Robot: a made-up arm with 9 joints. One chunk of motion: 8 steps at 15 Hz.
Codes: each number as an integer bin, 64 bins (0 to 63) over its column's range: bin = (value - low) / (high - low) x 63, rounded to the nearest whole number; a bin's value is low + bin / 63 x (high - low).
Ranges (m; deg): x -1.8..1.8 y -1.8..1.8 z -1.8..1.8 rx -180..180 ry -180..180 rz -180..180
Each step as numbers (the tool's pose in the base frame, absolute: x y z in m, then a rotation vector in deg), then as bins.
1 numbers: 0.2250 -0.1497 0.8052 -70.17 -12.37 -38.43
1 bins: 35 29 46 19 29 25
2 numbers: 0.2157 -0.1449 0.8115 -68.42 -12.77 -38.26
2 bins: 35 29 46 20 29 25
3 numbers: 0.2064 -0.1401 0.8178 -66.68 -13.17 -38.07
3 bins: 35 29 46 20 29 25
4 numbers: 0.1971 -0.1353 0.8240 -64.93 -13.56 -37.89
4 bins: 35 29 46 20 29 25
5 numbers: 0.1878 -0.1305 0.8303 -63.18 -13.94 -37.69
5 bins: 35 29 46 20 29 25
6 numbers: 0.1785 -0.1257 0.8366 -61.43 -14.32 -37.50
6 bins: 35 29 46 21 29 25
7 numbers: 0.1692 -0.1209 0.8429 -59.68 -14.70 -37.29
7 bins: 34 29 46 21 29 25
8 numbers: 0.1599 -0.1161 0.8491 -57.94 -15.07 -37.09
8 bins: 34 29 46 21 29 25
